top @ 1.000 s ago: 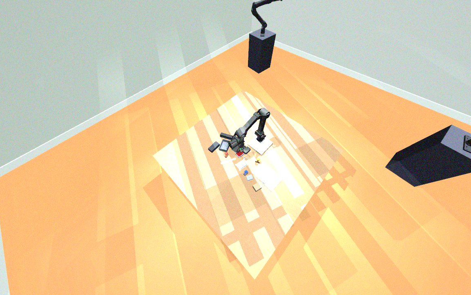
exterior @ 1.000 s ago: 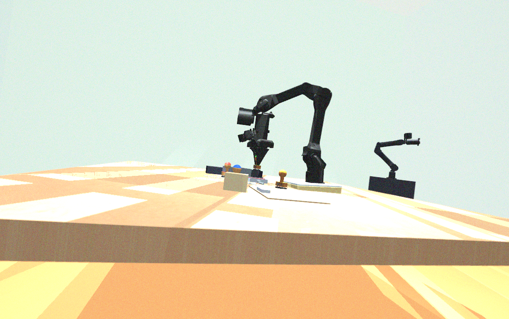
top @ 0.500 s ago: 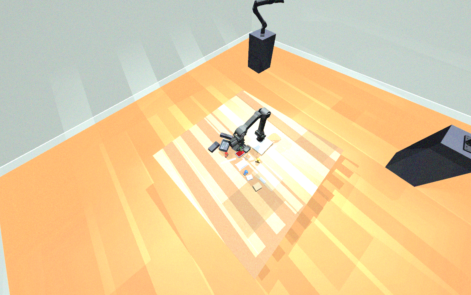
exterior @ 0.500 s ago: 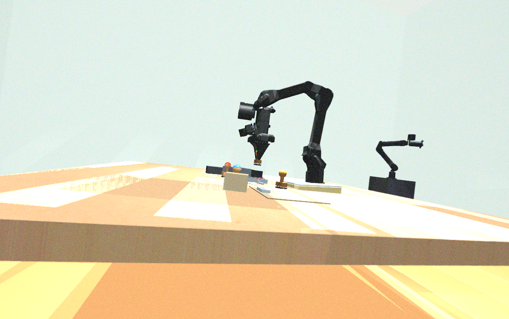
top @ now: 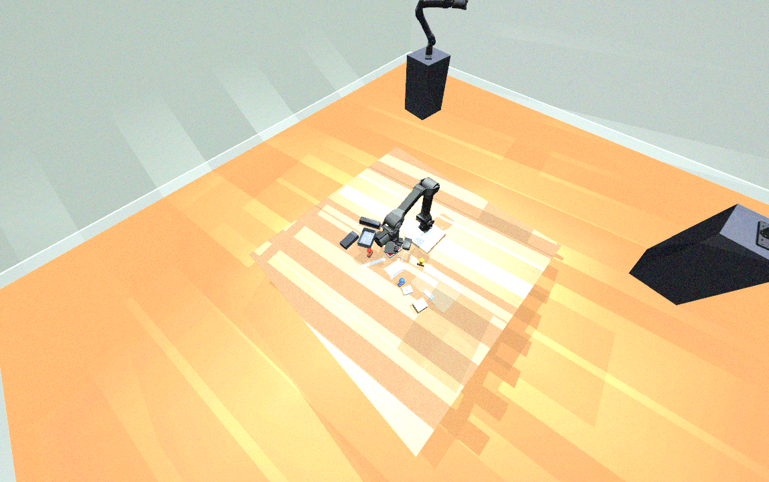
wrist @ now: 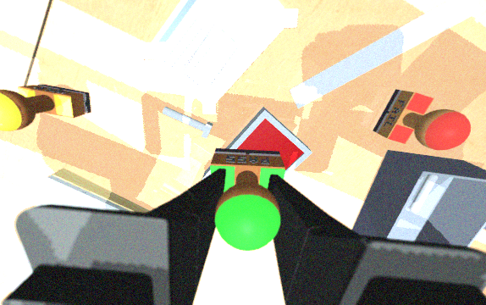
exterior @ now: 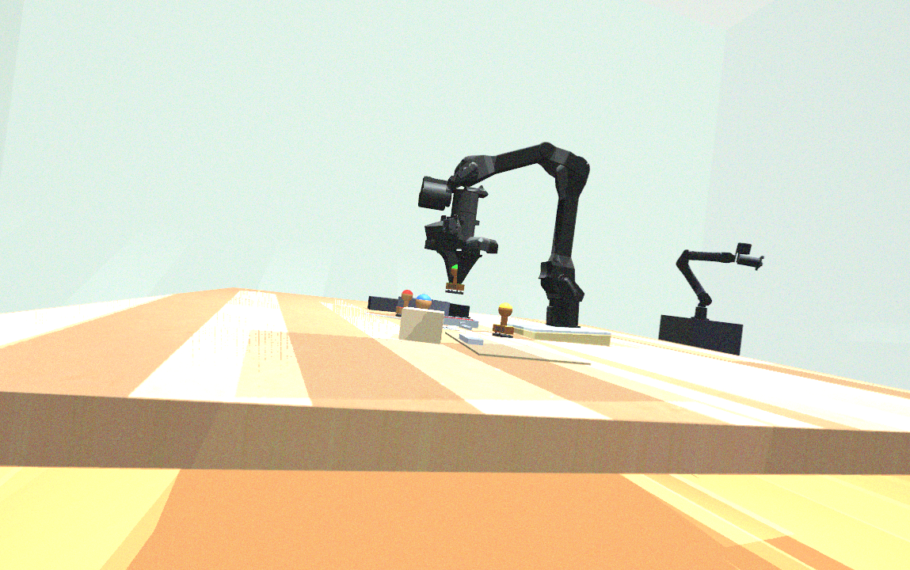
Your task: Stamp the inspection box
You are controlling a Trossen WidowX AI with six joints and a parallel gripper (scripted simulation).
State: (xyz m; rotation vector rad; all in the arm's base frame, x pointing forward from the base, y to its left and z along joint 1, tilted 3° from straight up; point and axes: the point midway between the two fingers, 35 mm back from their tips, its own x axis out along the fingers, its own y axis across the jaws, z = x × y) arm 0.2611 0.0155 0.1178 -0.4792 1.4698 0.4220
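Right now the white card is 10 cm below my gripper tip, 7 cm to the left of it and 4 cm ahead of it. Round my gripper tip: yellow-knobbed stamp (14 cm to the left, 8 cm behind, 7 cm below); red ink pad (9 cm below, 3 cm to the right, 2 cm behind); red-knobbed fail stamp (10 cm ahead, 9 cm to the right, 7 cm below).
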